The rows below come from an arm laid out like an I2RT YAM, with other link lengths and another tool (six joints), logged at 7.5 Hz.
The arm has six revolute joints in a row. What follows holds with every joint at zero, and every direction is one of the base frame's.
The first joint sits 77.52 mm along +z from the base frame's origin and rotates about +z.
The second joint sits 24 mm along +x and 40.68 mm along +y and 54.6 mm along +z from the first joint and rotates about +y.
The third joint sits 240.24 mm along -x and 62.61 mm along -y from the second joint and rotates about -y.
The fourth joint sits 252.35 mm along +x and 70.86 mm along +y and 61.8 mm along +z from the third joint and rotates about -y.
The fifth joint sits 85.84 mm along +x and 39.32 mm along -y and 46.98 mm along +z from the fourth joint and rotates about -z.
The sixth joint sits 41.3 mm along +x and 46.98 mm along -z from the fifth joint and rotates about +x.
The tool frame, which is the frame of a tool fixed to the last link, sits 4 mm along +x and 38 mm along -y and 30 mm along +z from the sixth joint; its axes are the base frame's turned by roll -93.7, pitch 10 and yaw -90 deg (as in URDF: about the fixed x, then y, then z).
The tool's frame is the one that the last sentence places.
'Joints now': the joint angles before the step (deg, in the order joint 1, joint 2, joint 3, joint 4, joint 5, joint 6). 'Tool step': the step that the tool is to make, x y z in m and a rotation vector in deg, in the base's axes. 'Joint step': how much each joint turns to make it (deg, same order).
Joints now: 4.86 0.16 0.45 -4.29 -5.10 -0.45
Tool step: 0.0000 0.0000 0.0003 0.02 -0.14 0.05
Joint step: -0.02 0.01 -0.01 0.16 -0.07 0.00
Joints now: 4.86 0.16 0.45 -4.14 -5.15 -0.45
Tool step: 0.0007 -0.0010 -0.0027 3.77 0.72 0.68
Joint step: 0.02 0.03 -0.01 0.01 -0.91 3.78
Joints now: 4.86 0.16 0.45 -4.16 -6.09 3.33
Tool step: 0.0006 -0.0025 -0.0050 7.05 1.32 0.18
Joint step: 0.01 -0.01 0.00 0.08 -0.65 7.15
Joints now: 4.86 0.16 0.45 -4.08 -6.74 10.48
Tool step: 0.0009 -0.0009 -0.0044 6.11 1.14 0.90
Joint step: 0.02 0.02 -0.01 0.20 -1.28 6.17
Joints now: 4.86 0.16 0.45 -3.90 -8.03 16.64
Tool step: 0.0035 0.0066 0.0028 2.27 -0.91 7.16
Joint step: 0.02 0.04 0.20 1.32 -7.24 1.86
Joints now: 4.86 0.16 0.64 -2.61 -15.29 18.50
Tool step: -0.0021 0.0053 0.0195 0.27 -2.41 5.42
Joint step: 0.02 0.00 3.09 -0.67 -5.40 -0.02
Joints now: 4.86 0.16 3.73 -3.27 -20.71 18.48
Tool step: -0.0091 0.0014 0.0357 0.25 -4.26 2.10
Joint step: 0.00 0.56 5.86 -1.05 -2.10 -0.02
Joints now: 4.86 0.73 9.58 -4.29 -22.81 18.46
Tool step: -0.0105 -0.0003 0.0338 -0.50 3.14 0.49
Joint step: 0.01 3.71 10.15 -9.70 -0.49 -0.22
